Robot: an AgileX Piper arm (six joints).
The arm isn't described. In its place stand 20 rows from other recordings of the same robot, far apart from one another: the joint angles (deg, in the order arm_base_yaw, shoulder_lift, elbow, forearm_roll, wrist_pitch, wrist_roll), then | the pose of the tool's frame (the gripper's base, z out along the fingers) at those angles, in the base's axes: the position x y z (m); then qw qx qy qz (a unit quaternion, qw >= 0).
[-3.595 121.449 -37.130 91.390 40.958 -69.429] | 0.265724 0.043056 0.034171 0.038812 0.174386 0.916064 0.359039
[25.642 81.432 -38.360 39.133 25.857 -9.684] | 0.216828 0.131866 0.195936 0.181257 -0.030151 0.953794 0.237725
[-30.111 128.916 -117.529 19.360 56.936 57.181] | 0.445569 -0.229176 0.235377 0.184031 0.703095 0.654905 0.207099
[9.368 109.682 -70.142 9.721 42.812 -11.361] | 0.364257 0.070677 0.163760 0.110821 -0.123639 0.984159 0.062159
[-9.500 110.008 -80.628 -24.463 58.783 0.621] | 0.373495 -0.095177 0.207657 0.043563 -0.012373 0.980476 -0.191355
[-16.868 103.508 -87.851 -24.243 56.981 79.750] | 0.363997 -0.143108 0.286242 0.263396 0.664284 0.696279 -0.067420
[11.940 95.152 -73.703 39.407 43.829 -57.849] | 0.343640 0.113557 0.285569 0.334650 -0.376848 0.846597 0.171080
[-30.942 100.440 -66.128 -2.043 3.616 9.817] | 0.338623 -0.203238 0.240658 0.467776 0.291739 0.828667 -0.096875
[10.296 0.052 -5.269 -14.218 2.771 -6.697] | 0.050098 0.008002 0.239890 0.748404 -0.172932 0.636082 -0.073378
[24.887 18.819 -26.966 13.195 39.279 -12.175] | 0.054050 0.039571 0.290471 0.510142 -0.232851 0.811104 0.166269
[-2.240 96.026 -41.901 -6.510 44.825 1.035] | 0.242324 -0.016757 0.134048 0.034843 0.013099 -0.998575 0.038249
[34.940 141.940 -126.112 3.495 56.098 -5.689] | 0.433684 0.308609 0.157578 0.186280 -0.329120 0.922461 0.077756
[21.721 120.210 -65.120 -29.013 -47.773 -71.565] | 0.394467 0.192325 0.160263 0.615360 -0.679283 0.297703 -0.266981
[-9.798 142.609 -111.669 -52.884 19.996 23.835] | 0.539333 -0.118321 0.119580 0.369764 -0.076506 0.890213 -0.254838
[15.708 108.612 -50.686 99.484 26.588 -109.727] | 0.325887 0.133383 0.130603 0.334648 -0.274736 0.871235 0.231257
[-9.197 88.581 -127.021 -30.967 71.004 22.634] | 0.260254 -0.086988 0.561429 0.526554 0.280347 0.777091 -0.200688
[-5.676 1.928 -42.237 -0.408 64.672 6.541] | -0.034251 0.002816 0.334632 0.578102 0.087442 0.811265 0.000857
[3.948 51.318 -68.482 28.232 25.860 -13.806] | 0.164921 0.030203 0.481030 0.680373 -0.022868 0.712539 0.169872
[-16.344 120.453 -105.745 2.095 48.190 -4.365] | 0.457124 -0.131470 0.249197 0.274874 0.108164 0.954790 -0.033486
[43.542 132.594 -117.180 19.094 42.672 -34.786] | 0.366958 0.376576 0.211617 0.300181 -0.528671 0.775859 0.168646
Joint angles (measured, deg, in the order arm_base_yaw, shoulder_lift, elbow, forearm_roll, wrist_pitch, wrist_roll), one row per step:
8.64 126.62 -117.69 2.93 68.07 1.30
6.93 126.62 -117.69 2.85 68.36 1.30
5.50 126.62 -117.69 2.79 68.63 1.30
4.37 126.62 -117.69 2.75 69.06 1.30
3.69 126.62 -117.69 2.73 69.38 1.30
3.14 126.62 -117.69 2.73 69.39 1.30
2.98 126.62 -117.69 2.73 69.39 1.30
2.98 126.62 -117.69 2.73 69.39 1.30
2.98 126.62 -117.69 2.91 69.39 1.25
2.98 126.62 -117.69 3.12 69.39 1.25
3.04 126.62 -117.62 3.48 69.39 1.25
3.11 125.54 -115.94 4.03 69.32 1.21
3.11 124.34 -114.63 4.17 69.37 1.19
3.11 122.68 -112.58 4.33 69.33 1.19
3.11 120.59 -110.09 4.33 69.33 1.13
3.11 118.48 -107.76 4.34 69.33 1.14
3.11 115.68 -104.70 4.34 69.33 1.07
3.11 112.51 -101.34 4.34 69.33 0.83
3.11 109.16 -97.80 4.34 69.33 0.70
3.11 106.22 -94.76 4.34 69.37 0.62
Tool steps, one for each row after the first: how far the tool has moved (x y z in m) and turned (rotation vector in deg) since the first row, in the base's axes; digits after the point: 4 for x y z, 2 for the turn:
0.0016 -0.0143 -0.0001 -0.12 0.28 -1.69
0.0026 -0.0263 -0.0003 -0.21 0.54 -3.10
0.0029 -0.0358 -0.0005 -0.29 0.96 -4.21
0.0028 -0.0415 -0.0006 -0.33 1.28 -4.87
0.0031 -0.0461 -0.0006 -0.33 1.29 -5.42
0.0032 -0.0474 -0.0006 -0.33 1.29 -5.58
0.0032 -0.0474 -0.0006 -0.33 1.29 -5.58
0.0032 -0.0471 -0.0006 -0.16 1.31 -5.54
0.0032 -0.0468 -0.0006 0.05 1.33 -5.56
0.0030 -0.0458 -0.0009 0.40 1.43 -5.52
-0.0017 -0.0447 0.0000 0.88 2.01 -5.45
-0.0063 -0.0447 0.0035 0.99 2.18 -5.44
-0.0130 -0.0448 0.0071 1.12 2.55 -5.45
-0.0217 -0.0453 0.0118 1.06 2.94 -5.40
-0.0304 -0.0457 0.0171 1.05 3.16 -5.41
-0.0422 -0.0464 0.0238 1.00 3.42 -5.35
-0.0559 -0.0471 0.0312 0.92 3.58 -5.12
-0.0708 -0.0479 0.0383 0.86 3.76 -5.00
-0.0842 -0.0487 0.0441 0.83 3.89 -4.92

